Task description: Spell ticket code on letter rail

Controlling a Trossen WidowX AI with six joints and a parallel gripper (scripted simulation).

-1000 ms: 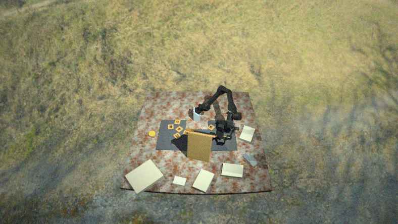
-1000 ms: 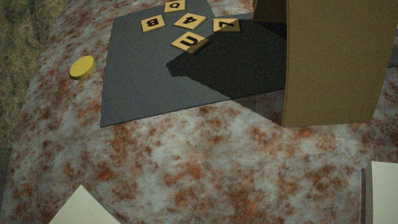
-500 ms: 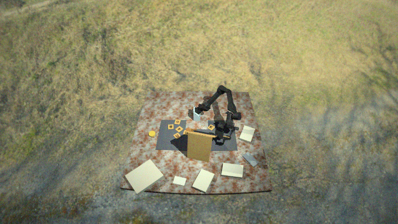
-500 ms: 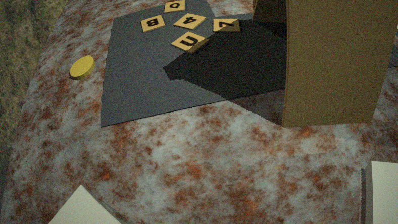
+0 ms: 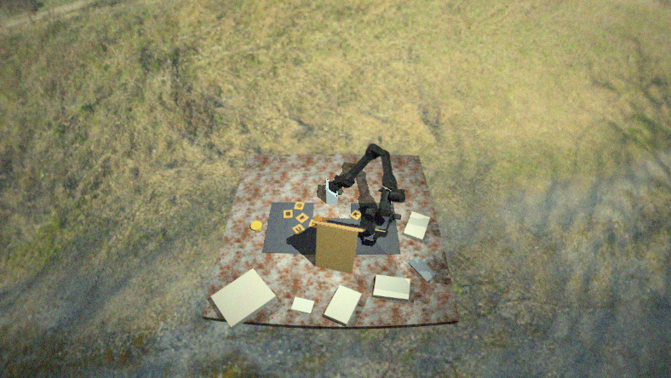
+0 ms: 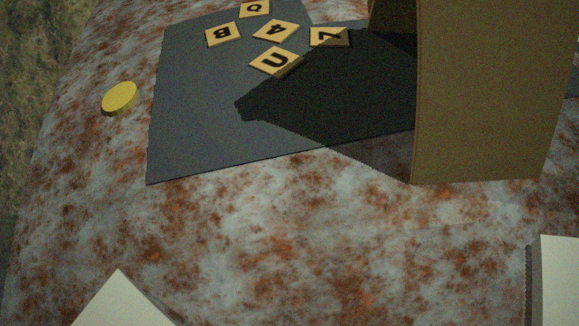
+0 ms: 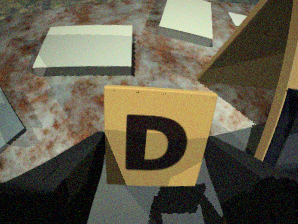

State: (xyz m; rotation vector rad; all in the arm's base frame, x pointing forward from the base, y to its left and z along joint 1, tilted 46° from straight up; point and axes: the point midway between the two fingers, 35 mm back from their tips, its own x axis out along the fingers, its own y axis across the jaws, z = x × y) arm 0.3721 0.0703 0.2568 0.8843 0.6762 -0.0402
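Right now my gripper tip is 11 cm past the white ticket, 12 cm to the left of it and 9 cm above it. From my gripper tip the other things lie so: grey mat: 21 cm behind, 24 cm to the right, 16 cm below; grey block: 16 cm ahead, 23 cm to the left, 16 cm below; tan letter tile: right at my gripper tip.
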